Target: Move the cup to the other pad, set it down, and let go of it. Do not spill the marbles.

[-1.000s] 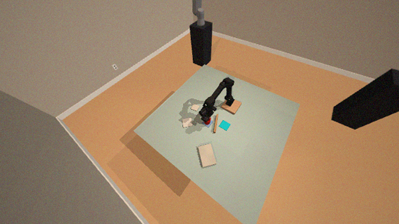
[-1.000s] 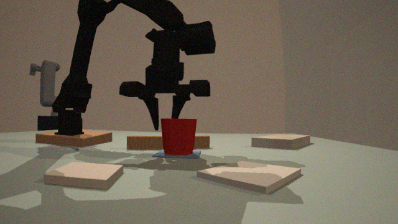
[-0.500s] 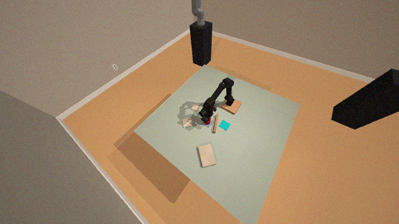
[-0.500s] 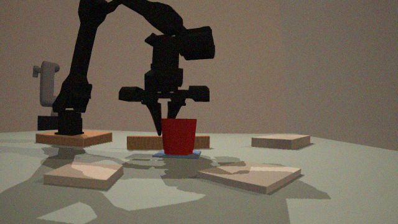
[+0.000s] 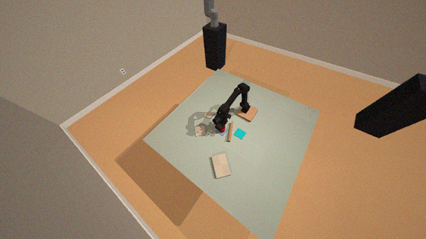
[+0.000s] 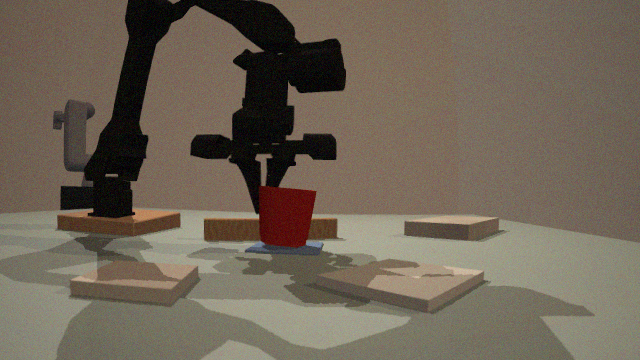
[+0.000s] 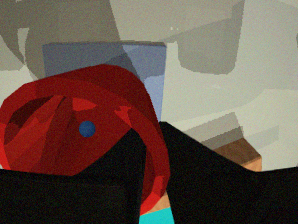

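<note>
Right now my gripper tip is 17 cm to the right of the cyan pad, 5 cm above it and 4 cm past it. The rest, counted from my gripper tip: long wooden bar 9 cm to the left, 4 cm below; red cup 3 cm ahead.
</note>
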